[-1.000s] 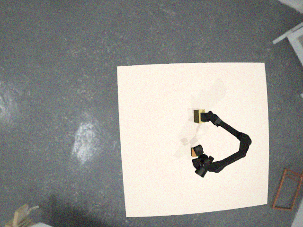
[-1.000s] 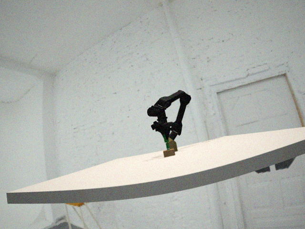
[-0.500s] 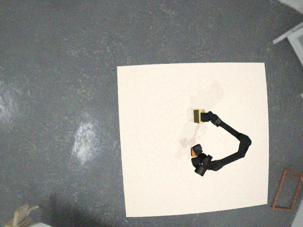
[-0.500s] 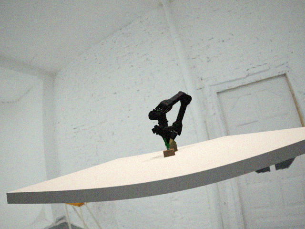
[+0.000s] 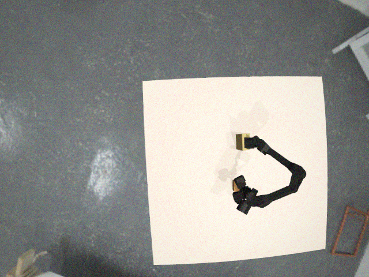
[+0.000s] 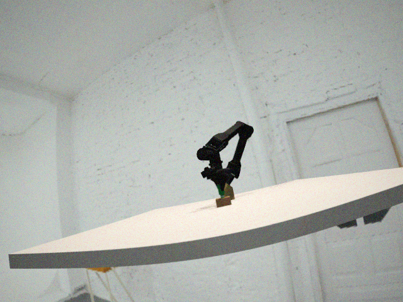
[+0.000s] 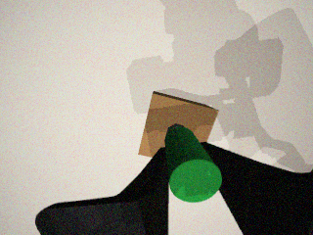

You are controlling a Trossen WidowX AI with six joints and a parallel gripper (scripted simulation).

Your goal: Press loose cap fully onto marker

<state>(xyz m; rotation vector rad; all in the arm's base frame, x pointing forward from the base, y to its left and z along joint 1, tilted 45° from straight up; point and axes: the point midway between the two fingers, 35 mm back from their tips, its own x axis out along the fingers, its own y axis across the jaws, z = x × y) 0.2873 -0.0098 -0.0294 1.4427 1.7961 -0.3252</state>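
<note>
Right now the green marker cap is 10 mm above my gripper tip.
</note>
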